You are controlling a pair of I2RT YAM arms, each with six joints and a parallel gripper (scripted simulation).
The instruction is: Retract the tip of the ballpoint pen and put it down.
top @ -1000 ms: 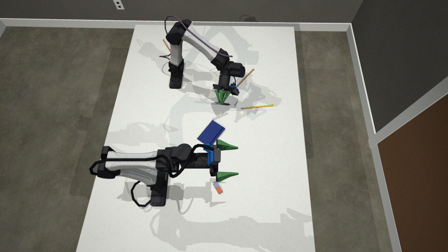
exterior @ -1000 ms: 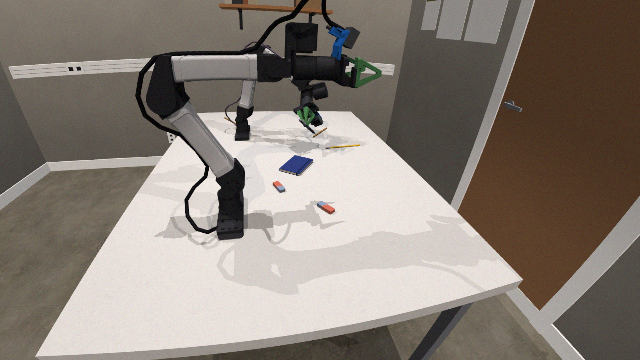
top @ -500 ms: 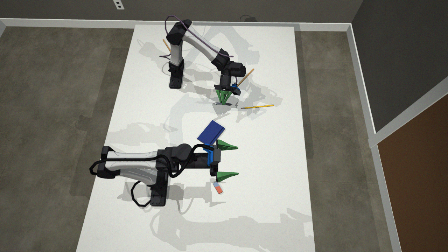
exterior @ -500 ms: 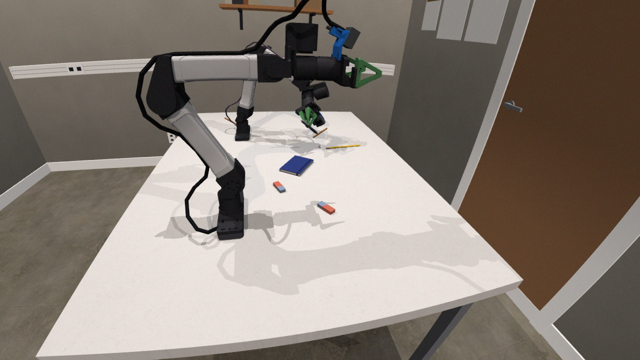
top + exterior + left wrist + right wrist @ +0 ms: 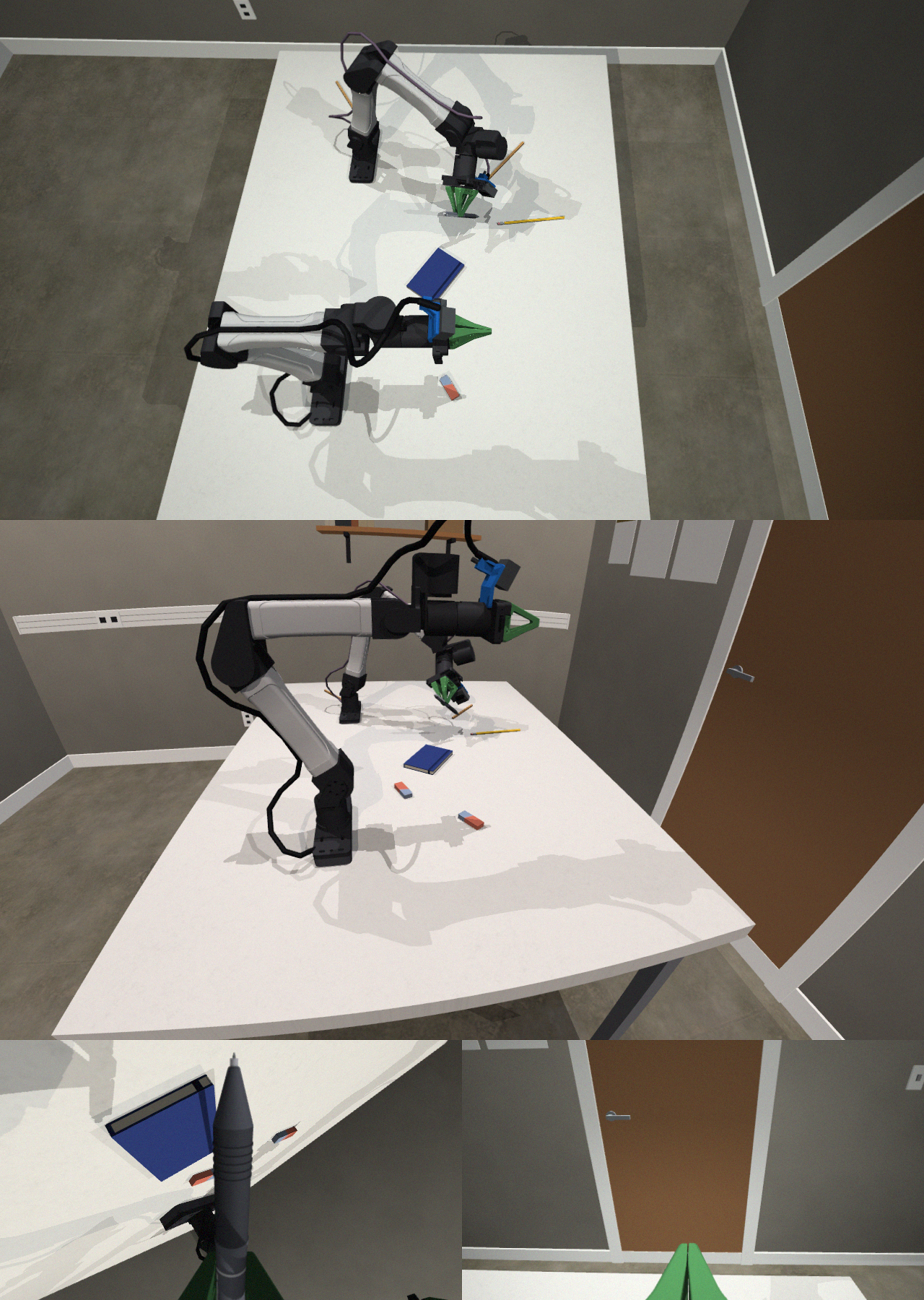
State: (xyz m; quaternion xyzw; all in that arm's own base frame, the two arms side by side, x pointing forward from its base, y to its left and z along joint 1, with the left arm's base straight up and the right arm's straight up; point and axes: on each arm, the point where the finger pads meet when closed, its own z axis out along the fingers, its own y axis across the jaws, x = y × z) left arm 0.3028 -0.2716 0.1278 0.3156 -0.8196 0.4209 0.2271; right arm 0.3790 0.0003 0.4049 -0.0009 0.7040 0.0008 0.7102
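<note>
My left hand is 10 mm short of the dark grey ballpoint pen and 10 mm above it. Round my left hand: blue notebook: 60 mm behind, 120 mm to the right, 130 mm below; yellow pencil: 200 mm ahead, 60 mm to the left, 130 mm below.
</note>
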